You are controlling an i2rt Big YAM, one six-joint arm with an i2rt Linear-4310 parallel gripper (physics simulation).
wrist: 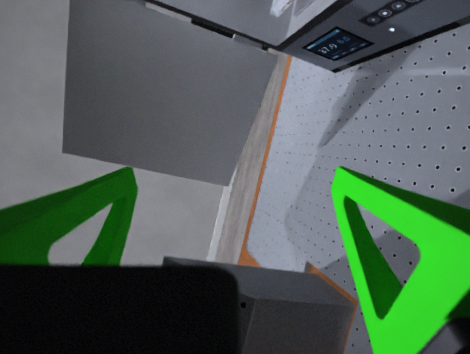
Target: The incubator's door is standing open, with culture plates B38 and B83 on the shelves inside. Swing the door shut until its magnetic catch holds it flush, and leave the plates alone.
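Frame: origin at the arm's base, x ahead, y left, z up, level; centimetres.
Seen in the pictures: gripper, fingertip midpoint: [234,178].
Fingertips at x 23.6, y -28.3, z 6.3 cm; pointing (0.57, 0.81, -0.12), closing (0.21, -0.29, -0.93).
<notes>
A point is followed by its place in that frame.
A large flat grey panel [165,95] @(y 17.1, x 36.8, z 10.2 cm), which looks like the open door, fills the upper left of the wrist view. The incubator's dark front strip [350,27] @(y -5.3, x 49.4, z -13.6 cm) with its lit display is at the upper right. Part of the grey incubator interior shows at the top edge, with a clear, shiny thing [282,7] @(y 2.1, x 53.0, z -4.9 cm) cut off by the frame; I cannot tell whether it is a plate, and no B38 or B83 label is readable. My gripper [234,178] @(y -28.3, x 23.6, z 6.3 cm) is open and empty, its green fingers wide apart. In the picture its fingertips lie below and to the right of the panel; contact is not visible.
A perforated grey board [425,145] @(y -13.5, x 33.2, z -23.1 cm) with an orange edge spreads on the right. A wood-coloured strip [241,205] runs beside it. A dark grey box-shaped body [295,290] @(y -3.3, x 8.3, z -15.2 cm) stands at the bottom centre, partly behind a black part at the lower left.
</notes>
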